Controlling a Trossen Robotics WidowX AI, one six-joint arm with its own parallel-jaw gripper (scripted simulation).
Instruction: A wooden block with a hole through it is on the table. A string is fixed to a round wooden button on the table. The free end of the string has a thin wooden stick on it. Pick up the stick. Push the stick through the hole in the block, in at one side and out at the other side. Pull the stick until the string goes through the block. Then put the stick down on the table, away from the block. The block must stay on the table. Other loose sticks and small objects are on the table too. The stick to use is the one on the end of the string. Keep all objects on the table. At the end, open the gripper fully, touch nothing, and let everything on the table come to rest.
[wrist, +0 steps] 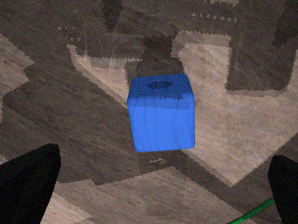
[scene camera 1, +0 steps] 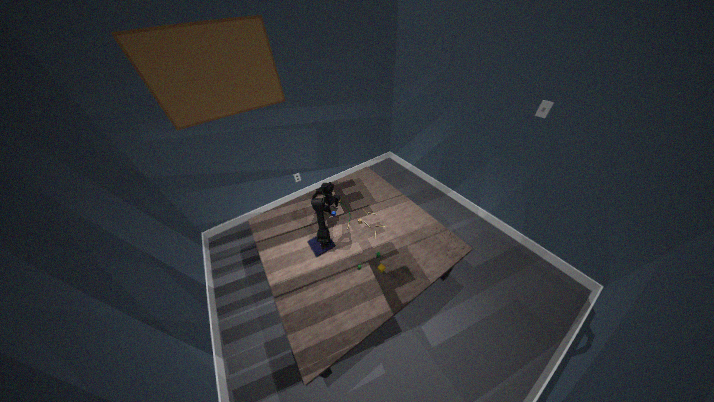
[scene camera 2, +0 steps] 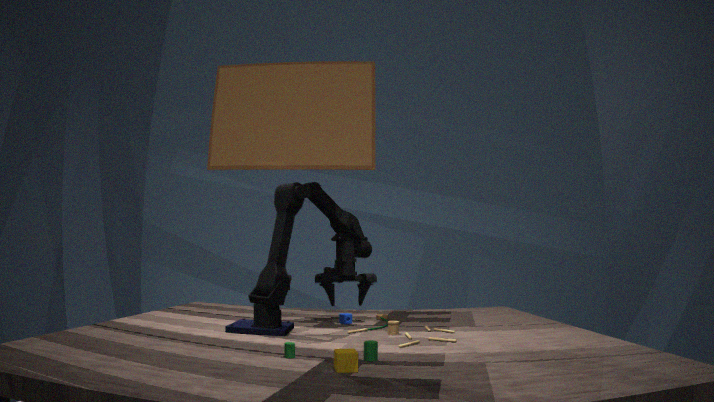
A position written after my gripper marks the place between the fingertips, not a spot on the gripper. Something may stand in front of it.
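Observation:
My gripper [scene camera 2: 346,306] [wrist: 169,163] is open, and it holds nothing. I can also see a blue block [wrist: 161,107].

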